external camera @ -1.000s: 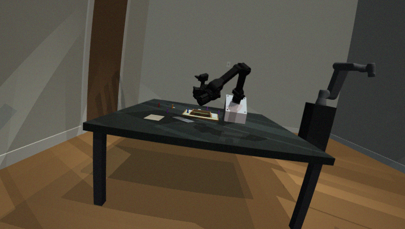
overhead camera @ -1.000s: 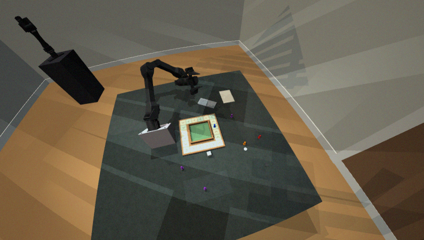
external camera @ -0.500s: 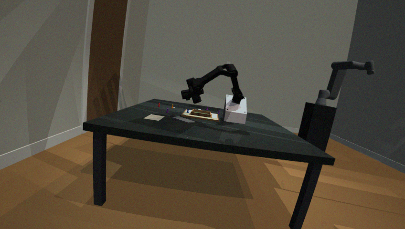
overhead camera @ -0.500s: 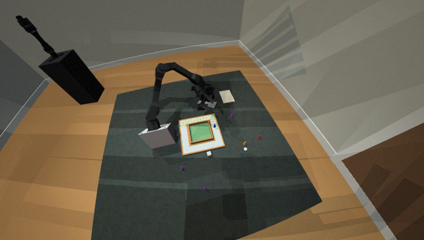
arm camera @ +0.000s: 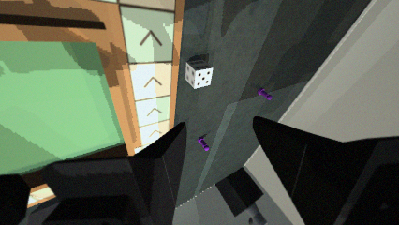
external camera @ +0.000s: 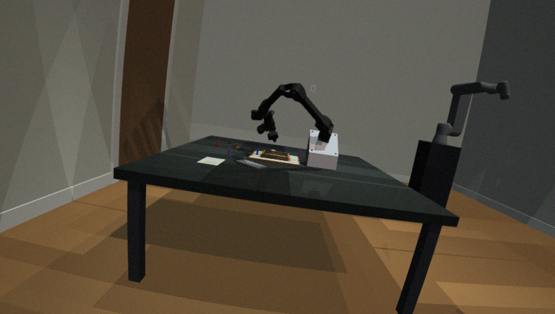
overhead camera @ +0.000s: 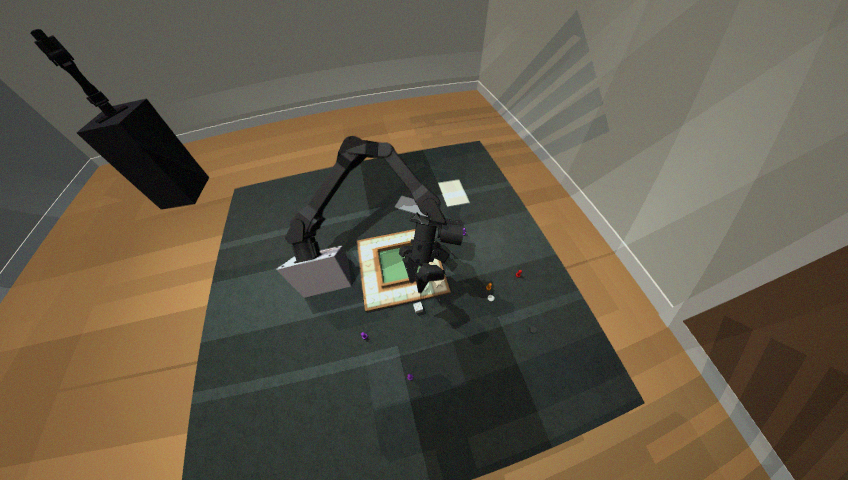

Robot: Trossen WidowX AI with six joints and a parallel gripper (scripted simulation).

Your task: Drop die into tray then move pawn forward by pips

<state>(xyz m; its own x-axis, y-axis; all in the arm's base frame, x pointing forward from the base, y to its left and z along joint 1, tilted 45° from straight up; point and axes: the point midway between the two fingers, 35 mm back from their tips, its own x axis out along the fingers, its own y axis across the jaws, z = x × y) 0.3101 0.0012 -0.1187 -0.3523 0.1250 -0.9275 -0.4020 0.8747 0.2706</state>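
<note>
Right now the white die is 30 mm to the right of my gripper tip and 90 mm below it. Also, from my gripper tip: green dice tray: 40 mm behind, 140 mm to the left, 90 mm below; then blue pawn: 60 mm ahead, 170 mm to the left, 70 mm below; then white token: 250 mm ahead, 30 mm to the right, 100 mm below.
</note>
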